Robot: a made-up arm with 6 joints. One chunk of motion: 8 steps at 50 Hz.
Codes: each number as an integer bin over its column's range. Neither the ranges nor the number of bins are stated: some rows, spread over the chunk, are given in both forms.
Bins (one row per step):
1: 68 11 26 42 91 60
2: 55 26 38 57 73 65
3: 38 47 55 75 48 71
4: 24 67 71 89 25 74
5: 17 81 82 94 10 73
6: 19 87 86 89 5 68
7: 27 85 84 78 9 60
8: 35 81 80 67 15 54
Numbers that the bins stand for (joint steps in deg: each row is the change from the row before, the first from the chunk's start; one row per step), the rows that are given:
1: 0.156 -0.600 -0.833 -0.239 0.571 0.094
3: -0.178 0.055 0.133 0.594 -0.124 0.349
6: -0.389 0.782 1.167 0.947 -0.819 0.280
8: -0.211 0.673 0.967 0.392 -0.658 -0.045
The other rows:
2: 0.011 -0.327 -0.433 0.139 0.280 0.210
4: -0.333 0.418 0.667 0.947 -0.496 0.419
5: -0.411 0.673 1.033 1.074 -0.738 0.396
7: -0.300 0.745 1.100 0.670 -0.755 0.094

